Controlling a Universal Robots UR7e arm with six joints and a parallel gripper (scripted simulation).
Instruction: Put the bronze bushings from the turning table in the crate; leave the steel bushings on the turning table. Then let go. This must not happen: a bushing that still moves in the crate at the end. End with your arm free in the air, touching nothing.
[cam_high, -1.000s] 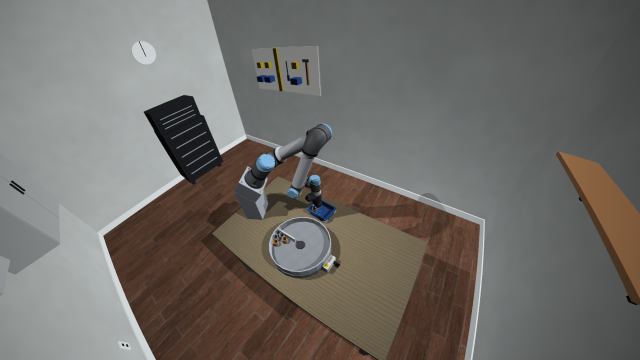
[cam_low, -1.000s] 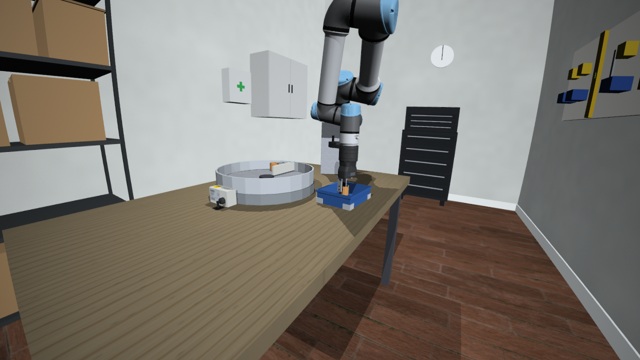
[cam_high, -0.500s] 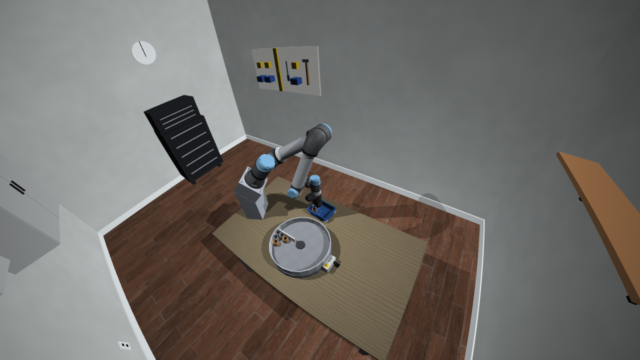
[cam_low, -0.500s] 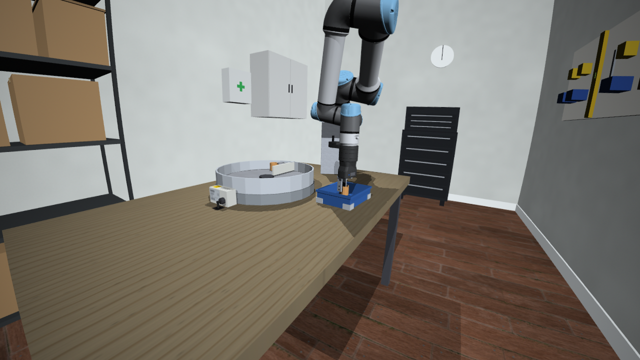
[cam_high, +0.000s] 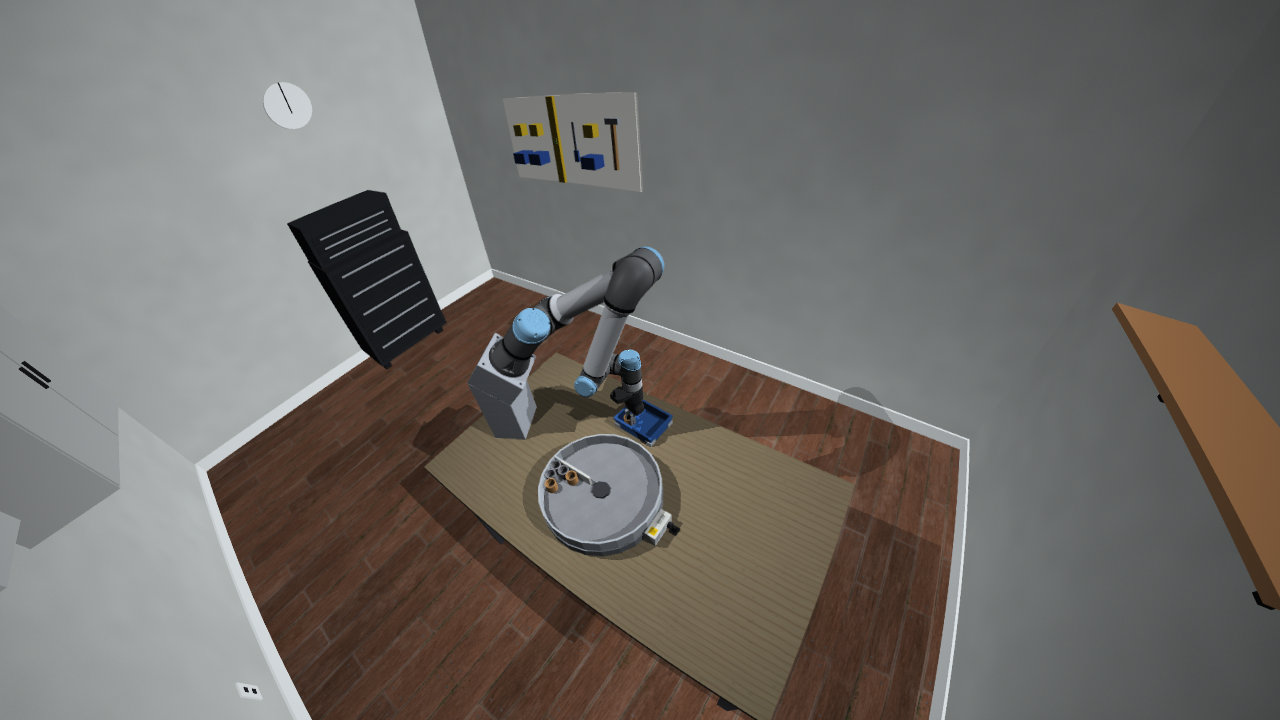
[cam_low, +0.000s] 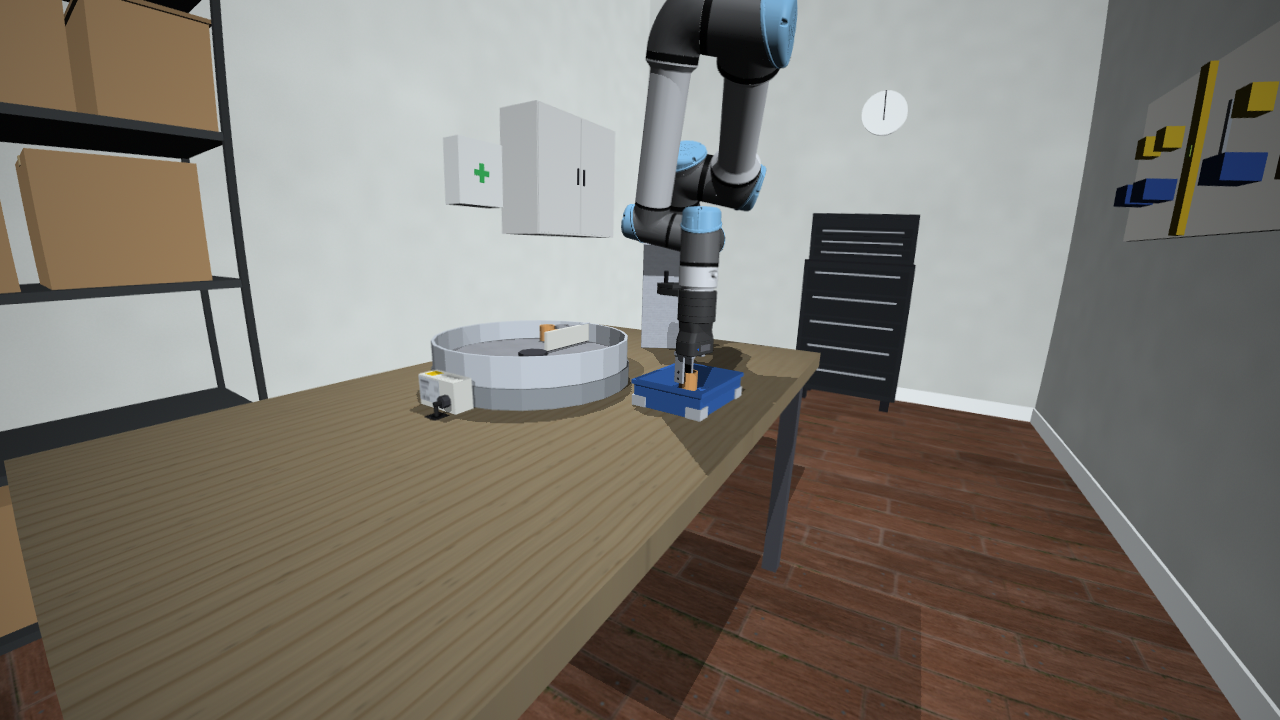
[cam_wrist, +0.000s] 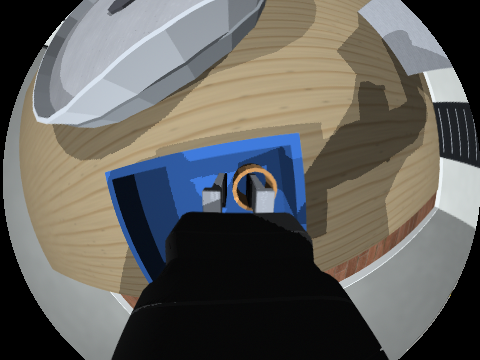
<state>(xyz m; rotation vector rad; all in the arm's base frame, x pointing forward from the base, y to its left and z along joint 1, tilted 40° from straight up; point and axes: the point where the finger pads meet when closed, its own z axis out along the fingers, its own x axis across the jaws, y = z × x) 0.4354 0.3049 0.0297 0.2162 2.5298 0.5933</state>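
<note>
The blue crate lies 3 cm ahead of my hand, 4 cm to the left of it and 2 cm below it. From my hand the other things lie so: round grey turning table 17 cm ahead, 29 cm to the right, 1 cm above.
</note>
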